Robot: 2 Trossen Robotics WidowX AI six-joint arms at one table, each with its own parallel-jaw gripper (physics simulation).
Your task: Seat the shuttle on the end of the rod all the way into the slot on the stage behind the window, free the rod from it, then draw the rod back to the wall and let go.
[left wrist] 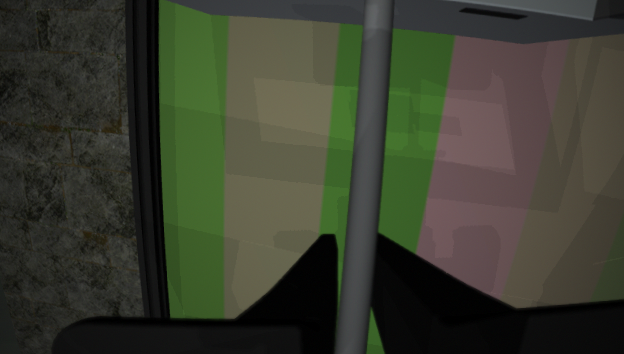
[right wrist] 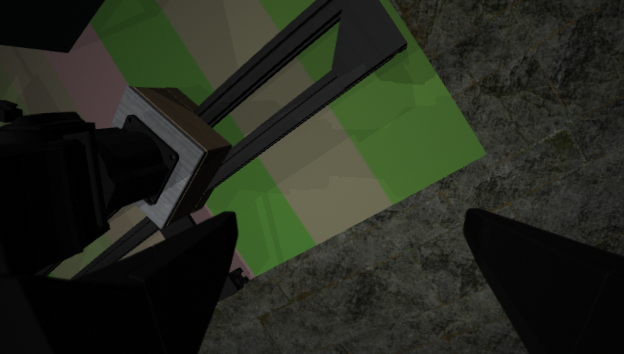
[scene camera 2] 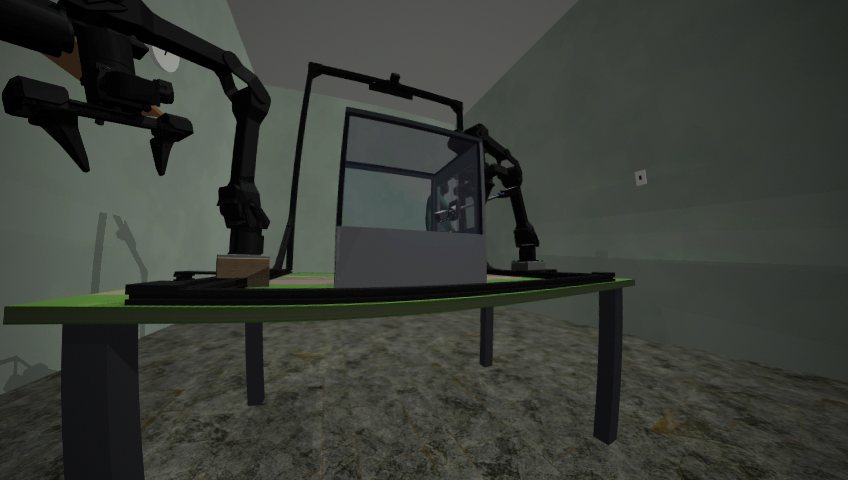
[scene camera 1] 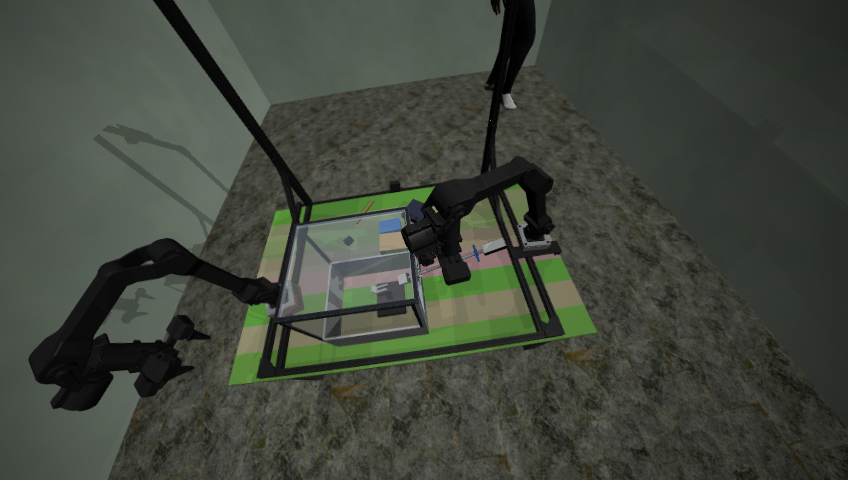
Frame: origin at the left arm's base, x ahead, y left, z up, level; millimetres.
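Seen in the pictures: left gripper, fingertip midpoint: (left wrist: 349, 247) (scene camera 1: 447, 267); right gripper, fingertip midpoint: (right wrist: 350, 222) (scene camera 2: 128, 173) (scene camera 1: 202, 352); left arm's base at its link origin: (scene camera 2: 527, 261) (scene camera 1: 533, 234); right arm's base at its link origin: (right wrist: 143, 160) (scene camera 2: 245, 255).
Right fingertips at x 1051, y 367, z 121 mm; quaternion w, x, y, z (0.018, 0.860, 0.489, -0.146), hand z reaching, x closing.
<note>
Pixels of each thing's top centre, then the offset from my right fingertips to it. "spot": a spot on its surface instead.
- blue collar at its top centre: (scene camera 1: 476, 251) dy -195, dx -780, dz +94 mm
- white end piece at a spot on its surface: (scene camera 1: 493, 246) spot: dy -195, dx -822, dz +114 mm
- pale shuttle at its top centre: (scene camera 2: 442, 209) (scene camera 1: 403, 276) dy -175, dx -575, dz +19 mm
- dark stage at a spot on its surface: (scene camera 1: 390, 304) spot: dy -47, dx -569, dz +169 mm
- clear window box at a spot on its surface: (scene camera 2: 410, 258) spot: dy -37, dx -453, dz -115 mm
- blue block at its top centre: (scene camera 1: 389, 225) dy -487, dx -491, dz -141 mm
- tan block at its top centre: (scene camera 1: 394, 240) dy -393, dx -517, dz -121 mm
- small dark cube at its top centre: (scene camera 1: 347, 239) dy -443, dx -311, dz -157 mm
- wooden stick at its top centre: (scene camera 1: 364, 210) dy -606, dx -366, dz -171 mm
- dark block at its top centre: (scene camera 1: 416, 210) dy -566, dx -606, dz -154 mm
The grey rod (scene camera 1: 468, 256) (scene camera 2: 492, 197) (left wrist: 368, 150) has a blue collar (scene camera 1: 476, 253) and a white end piece (scene camera 1: 493, 246), and runs through the enclosure's right wall. The pale shuttle (scene camera 1: 404, 278) is on its inner end, inside the enclosure. The dark stage (scene camera 1: 390, 304) with pale prongs (scene camera 1: 379, 289) is left of and below the shuttle in scene camera 1; the two look apart. My left gripper (left wrist: 349, 247) is shut on the rod outside the wall; its fingertips are hidden in scene camera 1. My right gripper (scene camera 1: 200, 352) (scene camera 2: 123, 172) (right wrist: 350, 222) is open and empty, off the table's left side.
The clear window box (scene camera 1: 376, 340) (scene camera 2: 410, 258) stands mid-table. A blue block (scene camera 1: 390, 225), a tan block (scene camera 1: 390, 242), a small dark cube (scene camera 1: 348, 240), a wooden stick (scene camera 1: 366, 210) and a dark block (scene camera 1: 415, 208) lie toward the back. Black frame rails surround the table; a person stands behind.
</note>
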